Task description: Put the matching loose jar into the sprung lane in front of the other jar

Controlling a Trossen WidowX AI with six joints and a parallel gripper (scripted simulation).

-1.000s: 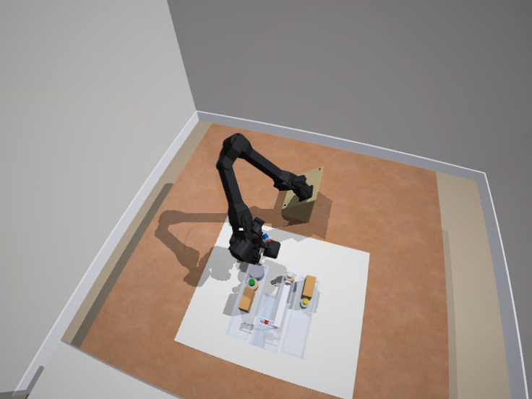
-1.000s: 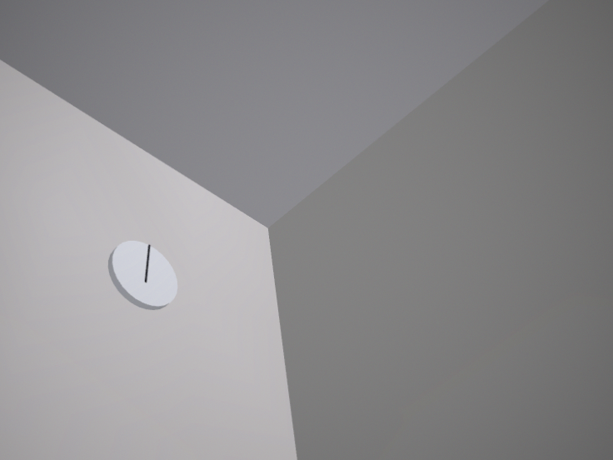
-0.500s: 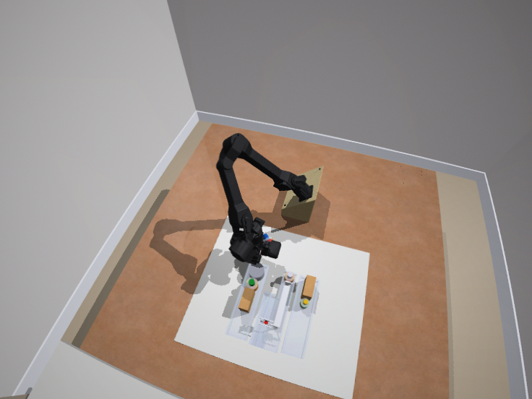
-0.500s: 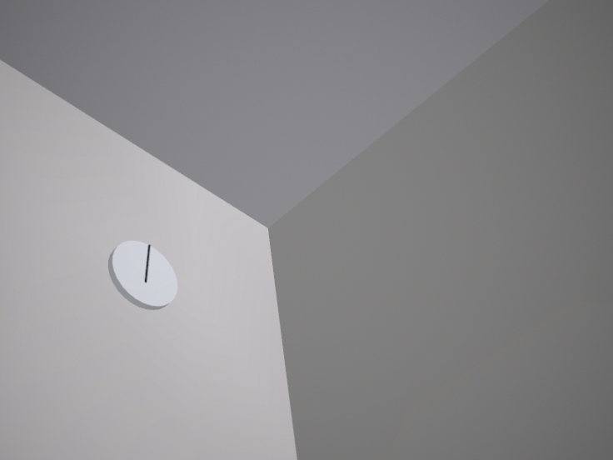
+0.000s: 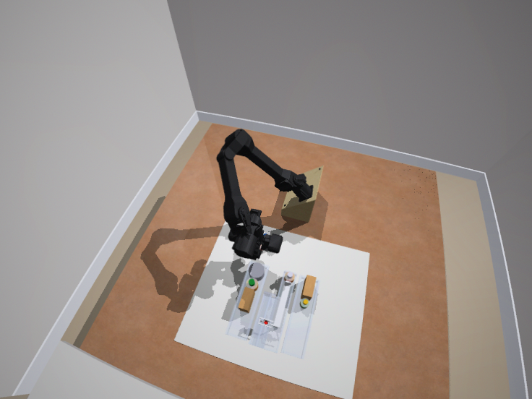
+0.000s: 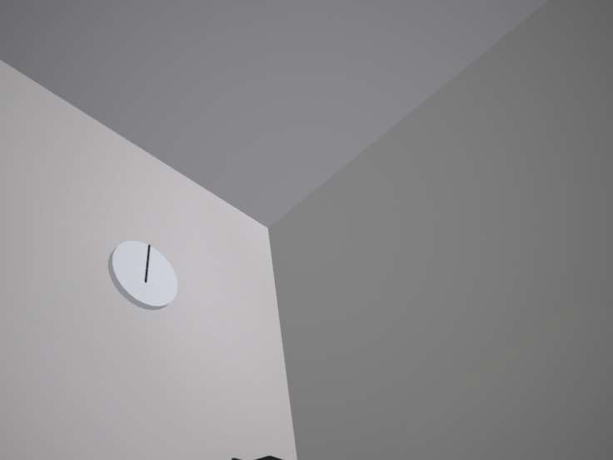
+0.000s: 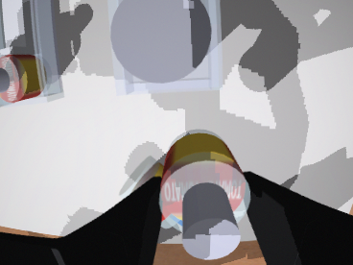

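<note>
Right now my gripper tip is 80 mm short of the grey disc, 60 mm above it and 10 mm to the right of it. The rest, counted from my gripper tip: clear lane fixture (220 mm ahead, 100 mm to the left, 70 mm below); red mark (250 mm ahead, 90 mm to the left, 20 mm below).
</note>
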